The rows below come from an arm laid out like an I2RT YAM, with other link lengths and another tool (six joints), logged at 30 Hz.
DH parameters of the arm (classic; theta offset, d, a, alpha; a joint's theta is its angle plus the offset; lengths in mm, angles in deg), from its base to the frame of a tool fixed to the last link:
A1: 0 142.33 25.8 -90
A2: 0 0 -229.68 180
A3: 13.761 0 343.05 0
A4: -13.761 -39.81 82.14 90
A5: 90 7.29 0 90
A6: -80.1 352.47 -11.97 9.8
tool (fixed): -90 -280.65 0 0
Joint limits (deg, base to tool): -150..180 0..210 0..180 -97..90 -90..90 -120..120
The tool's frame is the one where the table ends.
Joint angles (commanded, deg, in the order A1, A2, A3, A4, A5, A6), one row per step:
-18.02, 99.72, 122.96, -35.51, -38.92, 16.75
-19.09, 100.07, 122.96, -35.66, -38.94, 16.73
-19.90, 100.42, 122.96, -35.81, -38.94, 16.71
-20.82, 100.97, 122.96, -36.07, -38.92, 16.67
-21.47, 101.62, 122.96, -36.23, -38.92, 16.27
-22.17, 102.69, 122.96, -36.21, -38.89, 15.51
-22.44, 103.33, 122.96, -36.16, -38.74, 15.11
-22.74, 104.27, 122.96, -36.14, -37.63, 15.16
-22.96, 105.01, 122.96, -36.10, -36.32, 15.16
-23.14, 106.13, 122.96, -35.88, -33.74, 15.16
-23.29, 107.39, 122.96, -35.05, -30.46, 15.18
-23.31, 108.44, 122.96, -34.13, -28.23, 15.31
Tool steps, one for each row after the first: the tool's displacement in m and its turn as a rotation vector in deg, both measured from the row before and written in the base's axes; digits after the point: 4 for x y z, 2 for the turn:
0.0000, -0.0097, -0.0032, 0.14, 0.47, -1.05
0.0003, -0.0075, -0.0032, 0.15, 0.46, -0.81
0.0009, -0.0089, -0.0052, 0.24, 0.75, -0.93
0.0021, -0.0071, -0.0056, -0.08, 0.63, -0.57
0.0045, -0.0088, -0.0085, -0.32, 0.75, -0.57
0.0029, -0.0042, -0.0051, -0.19, 0.44, -0.33
0.0038, -0.0062, -0.0081, 0.10, 0.99, -1.37
0.0028, -0.0054, -0.0064, -0.10, 0.80, -1.47
0.0044, -0.0078, -0.0094, -0.40, 1.15, -2.63
0.0053, -0.0091, -0.0092, -0.81, 0.83, -3.25
0.0050, -0.0059, -0.0073, -0.51, 0.43, -2.16

